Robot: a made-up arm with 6 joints. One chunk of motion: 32 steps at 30 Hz.
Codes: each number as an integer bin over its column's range. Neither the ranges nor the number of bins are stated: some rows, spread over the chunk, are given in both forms.
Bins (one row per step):
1: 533 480 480 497 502 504
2: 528 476 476 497 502 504
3: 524 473 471 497 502 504
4: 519 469 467 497 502 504
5: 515 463 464 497 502 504
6: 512 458 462 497 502 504
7: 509 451 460 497 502 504
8: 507 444 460 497 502 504
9: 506 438 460 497 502 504
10: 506 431 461 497 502 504
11: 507 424 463 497 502 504
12: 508 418 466 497 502 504
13: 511 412 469 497 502 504
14: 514 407 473 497 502 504
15: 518 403 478 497 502 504
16: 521 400 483 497 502 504
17: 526 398 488 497 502 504
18: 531 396 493 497 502 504
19: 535 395 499 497 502 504
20: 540 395 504 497 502 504
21: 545 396 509 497 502 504
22: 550 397 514 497 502 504
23: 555 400 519 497 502 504
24: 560 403 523 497 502 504
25: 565 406 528 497 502 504
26: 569 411 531 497 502 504
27: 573 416 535 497 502 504
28: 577 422 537 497 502 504
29: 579 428 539 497 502 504
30: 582 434 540 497 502 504
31: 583 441 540 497 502 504
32: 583 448 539 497 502 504
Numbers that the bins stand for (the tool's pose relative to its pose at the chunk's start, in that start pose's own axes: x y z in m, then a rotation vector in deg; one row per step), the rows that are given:
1: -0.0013 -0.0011 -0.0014 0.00 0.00 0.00
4: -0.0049 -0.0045 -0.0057 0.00 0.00 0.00
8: -0.0080 -0.0122 -0.0080 0.00 0.00 0.00
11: -0.0080 -0.0184 -0.0071 0.00 0.00 0.00
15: -0.0052 -0.0249 -0.0021 0.00 0.00 0.00
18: -0.0018 -0.0271 0.0029 0.00 0.00 0.00
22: 0.0031 -0.0268 0.0098 0.00 0.00 0.00
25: 0.0070 -0.0240 0.0144 0.00 0.00 0.00
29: 0.0107 -0.0172 0.0180 0.00 0.00 0.00
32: 0.0117 -0.0110 0.0180 0.00 0.00 0.00
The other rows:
2: -0.0026 -0.0023 -0.0028 0.00 0.00 0.00
3: -0.0036 -0.0032 -0.0044 0.00 0.00 0.00
5: -0.0060 -0.0063 -0.0067 0.00 0.00 0.00
6: -0.0067 -0.0079 -0.0074 0.00 0.00 0.00
7: -0.0075 -0.0101 -0.0080 0.00 0.00 0.00
9: -0.0083 -0.0141 -0.0080 0.00 0.00 0.00
10: -0.0083 -0.0163 -0.0077 0.00 0.00 0.00
12: -0.0078 -0.0203 -0.0061 0.00 0.00 0.00
13: -0.0070 -0.0222 -0.0051 0.00 0.00 0.00
14: -0.0062 -0.0237 -0.0038 0.00 0.00 0.00
16: -0.0044 -0.0259 -0.0005 0.00 0.00 0.00
17: -0.0031 -0.0265 0.0012 0.00 0.00 0.00
19: -0.0008 -0.0274 0.0048 0.00 0.00 0.00
20: 0.0005 -0.0274 0.0065 0.00 0.00 0.00
21: 0.0018 -0.0271 0.0081 0.00 0.00 0.00
23: 0.0044 -0.0259 0.0114 0.00 0.00 0.00
24: 0.0057 -0.0249 0.0128 0.00 0.00 0.00
26: 0.0081 -0.0225 0.0154 0.00 0.00 0.00
27: 0.0091 -0.0209 0.0167 0.00 0.00 0.00
28: 0.0102 -0.0190 0.0174 0.00 0.00 0.00
30: 0.0115 -0.0153 0.0184 0.00 0.00 0.00
31: 0.0117 -0.0132 0.0184 0.00 0.00 0.00

